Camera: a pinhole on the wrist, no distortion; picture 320 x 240 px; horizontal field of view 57.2 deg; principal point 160.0 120.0 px. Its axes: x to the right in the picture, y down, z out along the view. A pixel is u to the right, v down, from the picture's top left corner.
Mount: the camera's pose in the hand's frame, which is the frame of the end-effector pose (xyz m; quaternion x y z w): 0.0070 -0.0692 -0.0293 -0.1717 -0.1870 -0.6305 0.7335
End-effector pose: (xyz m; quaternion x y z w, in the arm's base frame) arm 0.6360 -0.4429 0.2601 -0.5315 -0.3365 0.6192 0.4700
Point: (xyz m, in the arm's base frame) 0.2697 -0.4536 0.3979
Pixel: 291 67
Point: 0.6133 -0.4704 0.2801
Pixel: 32 8
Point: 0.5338 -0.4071 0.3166
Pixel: 259 138
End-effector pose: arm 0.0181 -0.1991 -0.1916 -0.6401 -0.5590 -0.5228 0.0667
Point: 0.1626 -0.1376 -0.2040
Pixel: 88 145
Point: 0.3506 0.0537 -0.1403
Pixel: 144 231
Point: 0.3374 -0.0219 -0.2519
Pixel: 151 144
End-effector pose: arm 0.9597 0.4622 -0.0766 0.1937 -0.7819 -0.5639 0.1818
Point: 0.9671 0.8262 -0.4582
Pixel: outside the picture
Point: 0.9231 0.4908 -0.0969
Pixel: 117 169
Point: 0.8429 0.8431 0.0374
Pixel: 102 86
